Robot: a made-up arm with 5 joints. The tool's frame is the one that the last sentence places.
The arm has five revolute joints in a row. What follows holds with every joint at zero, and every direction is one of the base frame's. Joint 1 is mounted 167.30 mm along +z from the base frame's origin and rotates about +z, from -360.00 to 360.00 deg. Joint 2 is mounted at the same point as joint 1 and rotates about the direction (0, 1, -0.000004), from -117.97 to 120.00 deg. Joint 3 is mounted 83.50 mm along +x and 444.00 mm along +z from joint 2 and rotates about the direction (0, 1, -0.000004), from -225.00 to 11.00 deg. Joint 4 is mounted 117.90 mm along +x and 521.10 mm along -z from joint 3 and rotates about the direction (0, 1, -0.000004), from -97.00 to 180.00 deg. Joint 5 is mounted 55.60 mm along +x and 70.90 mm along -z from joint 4 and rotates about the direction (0, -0.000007, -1), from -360.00 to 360.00 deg. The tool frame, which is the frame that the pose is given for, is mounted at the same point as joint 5; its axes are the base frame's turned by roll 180.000, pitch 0.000 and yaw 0.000 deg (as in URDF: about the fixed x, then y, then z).
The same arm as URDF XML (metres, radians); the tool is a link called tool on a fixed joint. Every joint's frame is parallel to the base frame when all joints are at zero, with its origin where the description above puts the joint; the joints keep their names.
<robot name="arm">
  <joint name="tool_fixed" type="fixed">
    <parent link="link5"/>
    <child link="tool"/>
    <origin xyz="0.0000 0.0000 0.0000" rpy="3.1416 0.0000 0.0000"/>
  </joint>
  <joint name="joint 5" type="revolute">
    <parent link="link4"/>
    <child link="link5"/>
    <origin xyz="0.0556 0.0000 -0.0709" rpy="0.0000 0.0000 0.0000"/>
    <axis xyz="0 0 -1"/>
    <limit lower="-6.2832" upper="6.2832"/>
  </joint>
  <joint name="joint 4" type="revolute">
    <parent link="link3"/>
    <child link="link4"/>
    <origin xyz="0.1179 0.0000 -0.5211" rpy="0.0000 0.0000 0.0000"/>
    <axis xyz="0 1 0"/>
    <limit lower="-1.6930" upper="3.1416"/>
  </joint>
  <joint name="joint 3" type="revolute">
    <parent link="link2"/>
    <child link="link3"/>
    <origin xyz="0.0835 0.0000 0.4440" rpy="0.0000 0.0000 0.0000"/>
    <axis xyz="0 1 0"/>
    <limit lower="-3.9270" upper="0.1920"/>
  </joint>
  <joint name="joint 2" type="revolute">
    <parent link="link1"/>
    <child link="link2"/>
    <origin xyz="0.0000 0.0000 0.0000" rpy="0.0000 0.0000 0.0000"/>
    <axis xyz="0 1 0"/>
    <limit lower="-2.0590" upper="2.0944"/>
  </joint>
  <joint name="joint 1" type="revolute">
    <parent link="base_link"/>
    <child link="link1"/>
    <origin xyz="0.0000 0.0000 0.1673" rpy="0.0000 0.0000 0.0000"/>
    <axis xyz="0 0 1"/>
    <limit lower="-6.2832" upper="6.2832"/>
  </joint>
  <link name="base_link"/>
  <link name="link1"/>
  <link name="link2"/>
  <link name="link3"/>
  <link name="link4"/>
  <link name="link5"/>
  <link name="tool"/>
</robot>

